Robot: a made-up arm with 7 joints. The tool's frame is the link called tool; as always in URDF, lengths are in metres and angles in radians. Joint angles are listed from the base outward.
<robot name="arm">
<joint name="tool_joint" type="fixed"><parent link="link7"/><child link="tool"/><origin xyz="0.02 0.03 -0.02" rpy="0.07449 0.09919 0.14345"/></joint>
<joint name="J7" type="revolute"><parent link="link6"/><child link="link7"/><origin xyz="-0.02 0 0.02"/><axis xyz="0 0 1"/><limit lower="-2.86" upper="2.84"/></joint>
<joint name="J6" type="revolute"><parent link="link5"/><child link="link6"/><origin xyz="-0.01 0.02 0.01"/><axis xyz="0 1 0"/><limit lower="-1.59" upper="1.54"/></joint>
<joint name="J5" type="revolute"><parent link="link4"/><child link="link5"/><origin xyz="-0.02 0.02 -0.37"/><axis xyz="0 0 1"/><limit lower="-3.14" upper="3.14"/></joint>
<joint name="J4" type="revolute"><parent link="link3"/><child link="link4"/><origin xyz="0.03 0.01 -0.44"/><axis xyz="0 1 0"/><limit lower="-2.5" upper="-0.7"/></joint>
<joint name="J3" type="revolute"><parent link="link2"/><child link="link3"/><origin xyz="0.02 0 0"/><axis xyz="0 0 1"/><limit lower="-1.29" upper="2.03"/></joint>
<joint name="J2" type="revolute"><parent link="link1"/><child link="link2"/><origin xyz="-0.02 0.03 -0.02"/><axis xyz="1 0 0"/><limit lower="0.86" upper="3.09"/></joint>
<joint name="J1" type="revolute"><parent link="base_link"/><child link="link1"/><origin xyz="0.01 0.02 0.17"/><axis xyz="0 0.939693 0.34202"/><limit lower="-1.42" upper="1.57"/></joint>
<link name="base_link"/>
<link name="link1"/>
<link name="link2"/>
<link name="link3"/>
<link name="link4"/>
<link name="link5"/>
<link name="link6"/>
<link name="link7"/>
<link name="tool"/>
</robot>
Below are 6 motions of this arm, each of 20 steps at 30 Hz.
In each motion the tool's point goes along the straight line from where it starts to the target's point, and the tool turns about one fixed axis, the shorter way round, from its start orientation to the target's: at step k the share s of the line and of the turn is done. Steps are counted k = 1, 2, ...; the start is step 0. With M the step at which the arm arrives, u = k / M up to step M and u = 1 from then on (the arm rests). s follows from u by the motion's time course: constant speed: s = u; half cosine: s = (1 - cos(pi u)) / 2; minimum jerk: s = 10 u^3 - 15 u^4 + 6 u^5.
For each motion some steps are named. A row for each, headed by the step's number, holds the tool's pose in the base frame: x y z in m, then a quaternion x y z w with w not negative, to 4 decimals.
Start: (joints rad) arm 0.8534 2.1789 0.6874 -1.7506 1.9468 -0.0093 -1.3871
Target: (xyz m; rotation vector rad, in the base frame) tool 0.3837 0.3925 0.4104 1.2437 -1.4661 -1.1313
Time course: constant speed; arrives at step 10
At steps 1, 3, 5, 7, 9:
1: 0.4411 0.3425 0.3062 0.3724 -0.5090 -0.5383 0.5590
3: 0.4283 0.3536 0.3294 0.4026 -0.5291 -0.5218 0.5345
5: 0.4156 0.3647 0.3525 0.4318 -0.5481 -0.5042 0.5088
7: 0.4028 0.3758 0.3757 0.4601 -0.5659 -0.4855 0.4820
9: 0.3901 0.3869 0.3988 0.4874 -0.5824 -0.4657 0.4542

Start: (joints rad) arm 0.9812 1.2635 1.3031 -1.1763 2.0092 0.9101 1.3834
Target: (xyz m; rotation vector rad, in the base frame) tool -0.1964 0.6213 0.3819 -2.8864 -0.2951 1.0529
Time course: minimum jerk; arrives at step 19
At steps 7, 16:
7: -0.1027 0.6949 0.2732 -0.6221 -0.2706 0.7071 0.1993
16: -0.1925 0.6244 0.3774 -0.9268 -0.1038 0.3591 0.0352

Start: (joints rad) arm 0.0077 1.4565 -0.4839 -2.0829 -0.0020 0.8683 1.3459
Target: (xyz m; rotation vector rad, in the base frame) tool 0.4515 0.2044 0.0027 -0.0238 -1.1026 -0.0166
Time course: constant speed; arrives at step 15
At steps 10, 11, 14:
10: 0.4167 0.2596 0.0079 0.0439 -0.5014 0.0312 0.8636
11: 0.4236 0.2485 0.0069 0.0329 -0.5061 0.0234 0.8616
14: 0.4445 0.2154 0.0037 -0.0003 -0.5195 -0.0001 0.8545

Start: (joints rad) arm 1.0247 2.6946 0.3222 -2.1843 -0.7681 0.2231 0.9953
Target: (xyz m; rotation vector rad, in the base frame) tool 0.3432 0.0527 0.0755 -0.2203 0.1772 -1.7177
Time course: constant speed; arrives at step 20
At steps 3, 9, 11, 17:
3: 0.3903 0.1002 0.1021 0.1402 -0.2140 -0.8538 0.4534
9: 0.3737 0.0834 0.0927 0.0573 -0.1129 -0.8367 0.5328
11: 0.3681 0.0778 0.0896 0.0293 -0.0784 -0.8266 0.5566
17: 0.3515 0.0611 0.0802 -0.0550 0.0258 -0.7832 0.6188

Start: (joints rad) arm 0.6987 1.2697 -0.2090 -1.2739 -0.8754 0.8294 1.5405
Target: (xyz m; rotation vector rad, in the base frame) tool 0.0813 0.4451 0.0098 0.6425 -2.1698 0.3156
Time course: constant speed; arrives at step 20
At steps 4, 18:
4: 0.0572 0.5923 -0.1008 0.5680 -0.4109 0.0653 0.7101
18: 0.0783 0.4635 -0.0040 0.3035 -0.8232 0.1205 0.4644

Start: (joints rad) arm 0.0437 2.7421 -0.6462 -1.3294 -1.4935 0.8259 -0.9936
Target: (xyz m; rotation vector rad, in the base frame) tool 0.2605 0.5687 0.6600 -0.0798 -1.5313 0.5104
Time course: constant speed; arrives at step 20
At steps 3, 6, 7, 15, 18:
3: 0.3363 0.4722 0.5595 -0.3464 -0.6484 0.2722 0.6209
6: 0.3229 0.4892 0.5772 -0.2933 -0.6600 0.2665 0.6383
7: 0.3184 0.4949 0.5831 -0.2754 -0.6633 0.2643 0.6436
15: 0.2828 0.5403 0.6304 -0.1290 -0.6816 0.2440 0.6776
18: 0.2694 0.5573 0.6482 -0.0731 -0.6844 0.2348 0.6864

